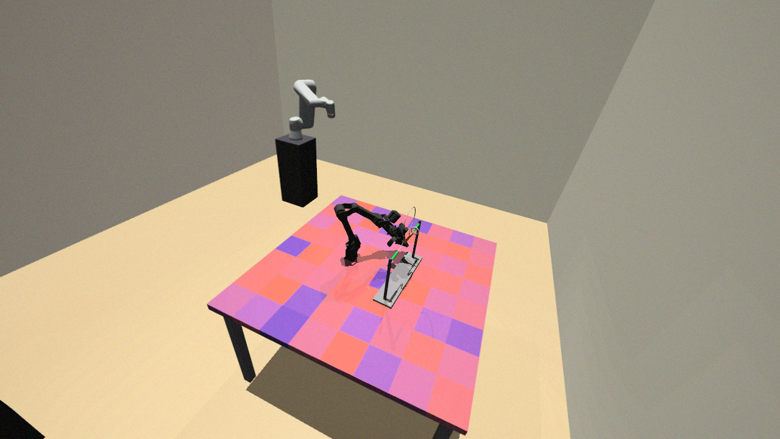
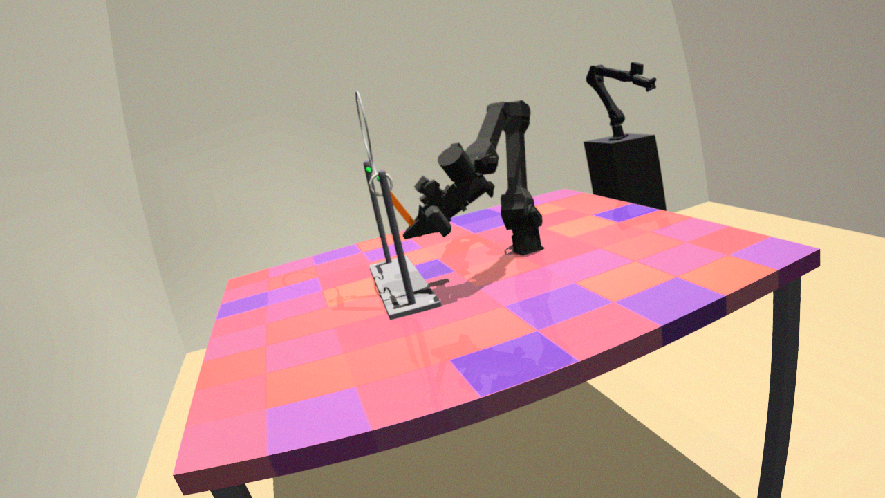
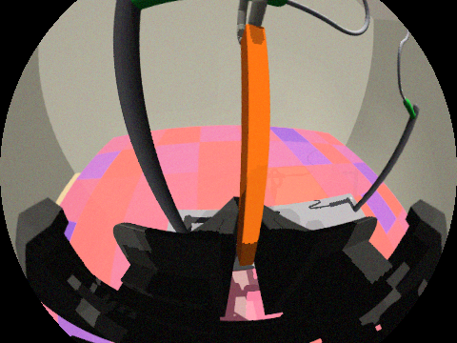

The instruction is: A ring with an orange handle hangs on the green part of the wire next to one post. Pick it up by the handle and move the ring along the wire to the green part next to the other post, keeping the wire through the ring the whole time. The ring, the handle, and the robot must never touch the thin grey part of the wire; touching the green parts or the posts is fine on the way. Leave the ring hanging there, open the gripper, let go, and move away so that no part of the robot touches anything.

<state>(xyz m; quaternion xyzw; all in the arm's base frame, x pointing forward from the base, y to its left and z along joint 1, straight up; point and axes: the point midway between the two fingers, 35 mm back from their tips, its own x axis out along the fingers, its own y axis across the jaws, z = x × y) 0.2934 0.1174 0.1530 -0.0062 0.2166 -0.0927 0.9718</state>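
My gripper tip is now 90 mm below the ring with orange handle.
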